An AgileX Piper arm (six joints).
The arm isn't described. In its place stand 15 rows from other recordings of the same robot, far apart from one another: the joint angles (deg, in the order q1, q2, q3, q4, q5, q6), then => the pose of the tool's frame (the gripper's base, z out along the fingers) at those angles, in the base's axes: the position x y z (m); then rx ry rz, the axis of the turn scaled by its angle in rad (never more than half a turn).
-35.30 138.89 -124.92 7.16 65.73 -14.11 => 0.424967 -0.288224 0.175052 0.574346 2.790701 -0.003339
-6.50 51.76 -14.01 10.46 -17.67 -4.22 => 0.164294 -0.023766 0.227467 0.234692 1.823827 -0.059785
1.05 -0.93 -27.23 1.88 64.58 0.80 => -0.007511 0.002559 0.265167 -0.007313 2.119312 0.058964
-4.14 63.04 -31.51 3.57 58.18 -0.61 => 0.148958 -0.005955 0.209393 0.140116 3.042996 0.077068
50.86 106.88 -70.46 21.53 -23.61 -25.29 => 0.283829 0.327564 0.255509 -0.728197 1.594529 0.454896
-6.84 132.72 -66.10 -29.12 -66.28 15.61 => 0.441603 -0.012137 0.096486 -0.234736 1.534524 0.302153
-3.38 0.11 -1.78 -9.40 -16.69 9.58 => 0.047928 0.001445 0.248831 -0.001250 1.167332 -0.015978
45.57 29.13 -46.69 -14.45 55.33 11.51 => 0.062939 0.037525 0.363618 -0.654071 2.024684 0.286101
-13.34 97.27 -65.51 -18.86 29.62 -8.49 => 0.346249 -0.097047 0.231333 -0.197632 2.571732 -0.462596
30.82 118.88 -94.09 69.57 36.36 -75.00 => 0.383018 0.287376 0.244867 -1.068453 1.892733 0.847087
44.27 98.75 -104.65 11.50 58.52 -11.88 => 0.264338 0.279294 0.399534 -1.107201 2.175855 0.512972
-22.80 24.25 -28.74 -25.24 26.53 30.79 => 0.074812 -0.050249 0.314363 0.616766 1.732810 -0.357658
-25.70 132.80 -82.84 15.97 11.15 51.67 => 0.420543 -0.197020 0.067267 1.856762 1.789551 0.347151
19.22 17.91 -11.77 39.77 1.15 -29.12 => 0.080097 0.029162 0.260346 -0.131274 1.616450 0.413410
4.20 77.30 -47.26 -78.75 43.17 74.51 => 0.270811 -0.041340 0.281657 0.329701 2.075179 -0.756837
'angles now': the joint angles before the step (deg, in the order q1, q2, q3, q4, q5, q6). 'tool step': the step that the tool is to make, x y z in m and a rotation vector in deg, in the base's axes. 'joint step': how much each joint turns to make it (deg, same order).
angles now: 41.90, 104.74, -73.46, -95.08, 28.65, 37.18
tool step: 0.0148, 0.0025, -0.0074, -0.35, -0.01, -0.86
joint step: -1.09, 3.07, -2.81, -0.43, -0.08, 0.10
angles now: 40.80, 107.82, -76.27, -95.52, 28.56, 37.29
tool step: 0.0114, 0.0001, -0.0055, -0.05, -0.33, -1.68
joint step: -0.80, 2.30, -2.11, -0.41, 0.94, 0.67
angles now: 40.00, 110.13, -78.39, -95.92, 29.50, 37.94
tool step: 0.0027, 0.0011, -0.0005, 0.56, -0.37, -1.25
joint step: 0.09, 0.73, -0.87, 0.10, 1.16, 0.78
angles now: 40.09, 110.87, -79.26, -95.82, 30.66, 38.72
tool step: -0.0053, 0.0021, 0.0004, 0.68, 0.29, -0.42
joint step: 0.80, -0.51, 0.64, 0.73, 0.81, 0.53
